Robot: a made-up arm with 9 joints. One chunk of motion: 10 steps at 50 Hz.
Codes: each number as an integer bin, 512 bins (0 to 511) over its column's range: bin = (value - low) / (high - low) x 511, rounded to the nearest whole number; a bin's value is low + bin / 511 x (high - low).
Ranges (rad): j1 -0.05..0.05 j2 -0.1..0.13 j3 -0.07..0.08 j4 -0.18..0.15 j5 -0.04..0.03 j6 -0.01..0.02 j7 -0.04..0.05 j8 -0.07..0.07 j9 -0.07..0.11
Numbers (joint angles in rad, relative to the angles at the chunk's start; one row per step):
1: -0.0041 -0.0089 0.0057 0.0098 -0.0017 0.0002 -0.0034 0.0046 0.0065
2: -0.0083 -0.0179 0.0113 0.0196 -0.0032 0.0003 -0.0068 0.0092 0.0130
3: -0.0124 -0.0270 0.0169 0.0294 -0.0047 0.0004 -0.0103 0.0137 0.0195
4: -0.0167 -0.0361 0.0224 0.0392 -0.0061 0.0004 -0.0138 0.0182 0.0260
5: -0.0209 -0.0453 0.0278 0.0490 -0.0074 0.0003 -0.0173 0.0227 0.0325
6: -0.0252 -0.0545 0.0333 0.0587 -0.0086 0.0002 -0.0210 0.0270 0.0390
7: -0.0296 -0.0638 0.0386 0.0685 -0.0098 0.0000 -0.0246 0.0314 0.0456
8: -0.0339 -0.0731 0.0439 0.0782 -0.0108 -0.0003 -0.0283 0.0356 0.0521
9: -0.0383 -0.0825 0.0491 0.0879 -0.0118 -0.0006 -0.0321 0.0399 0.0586
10: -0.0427 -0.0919 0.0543 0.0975 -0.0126 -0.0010 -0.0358 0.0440 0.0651
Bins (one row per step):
1: 235 202 258 294 280 174 208 272 217
2: 213 182 277 309 269 175 189 289 236
3: 192 162 296 324 258 177 169 306 254
4: 170 142 315 339 247 177 149 322 273
5: 149 122 333 355 238 175 129 338 291
6: 127 101 352 370 229 174 108 354 309
7: 104 80 370 385 220 170 87 370 328
8: 82 60 388 400 213 165 66 385 347
9: 60 39 406 415 206 160 45 401 365
10: 37 18 423 430 200 153 24 416 384

